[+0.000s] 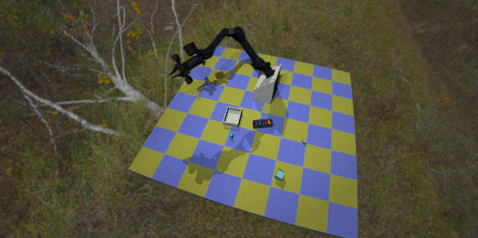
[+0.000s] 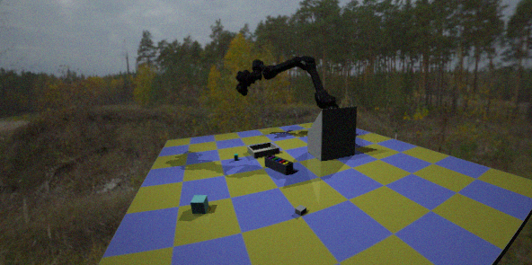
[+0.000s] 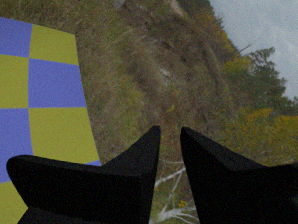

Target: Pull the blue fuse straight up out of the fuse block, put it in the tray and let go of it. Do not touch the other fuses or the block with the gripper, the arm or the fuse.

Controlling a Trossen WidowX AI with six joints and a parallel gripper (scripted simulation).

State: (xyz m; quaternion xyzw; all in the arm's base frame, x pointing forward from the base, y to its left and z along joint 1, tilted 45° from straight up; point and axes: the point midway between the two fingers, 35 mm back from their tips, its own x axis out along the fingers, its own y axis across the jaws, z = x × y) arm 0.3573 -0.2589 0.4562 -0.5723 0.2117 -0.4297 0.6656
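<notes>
My gripper tip is 570 mm to the right of the blue fuse, 300 mm above it and 70 mm past it. The rest, counted from my gripper tip: tray 360 mm to the left, 320 mm below, 60 mm behind; then teal cube 750 mm to the left, 300 mm below, 240 mm ahead.
</notes>
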